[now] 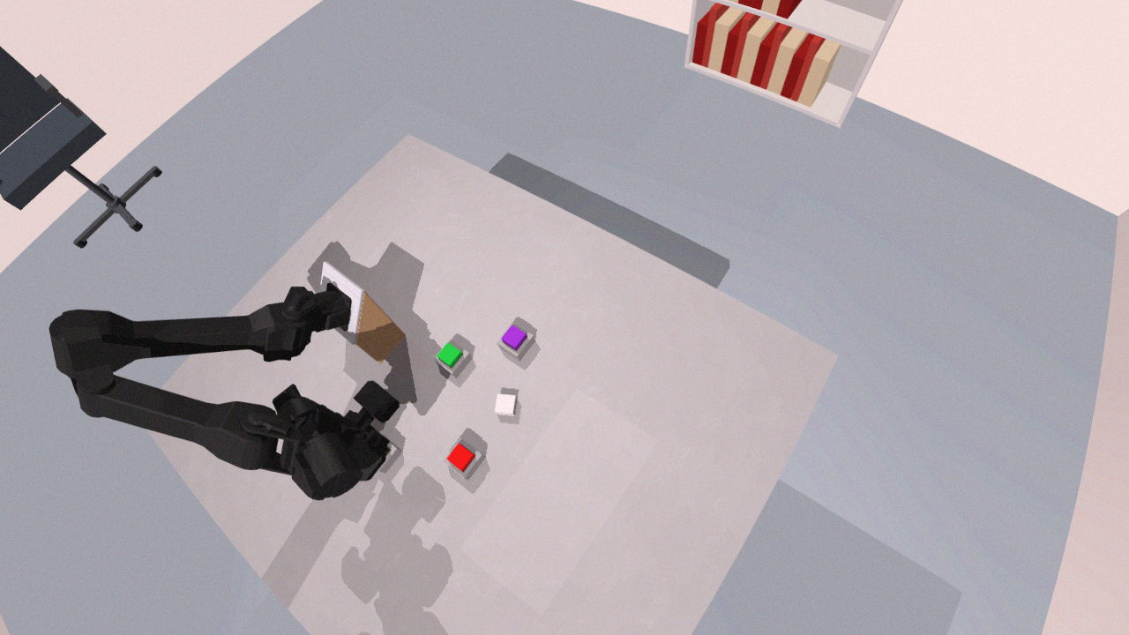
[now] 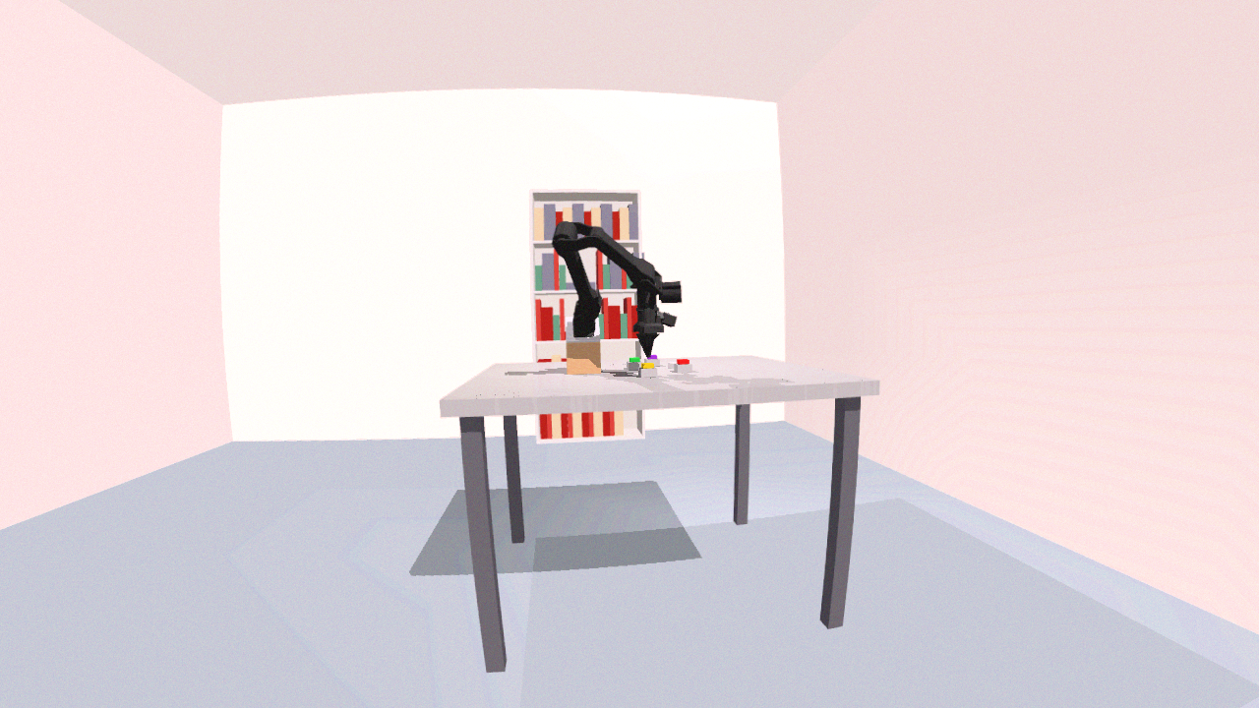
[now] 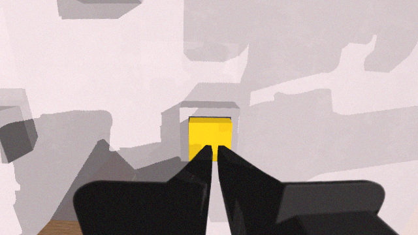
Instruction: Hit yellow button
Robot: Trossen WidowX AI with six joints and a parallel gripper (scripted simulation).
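Right now my gripper tip is 20 mm above the yellow button. From my gripper tip the other things lie so: white block: 120 mm ahead, 200 mm to the left, 50 mm below; green button: 10 mm behind, 210 mm to the left, 20 mm below; red button: 120 mm ahead, 80 mm to the left, 20 mm below.
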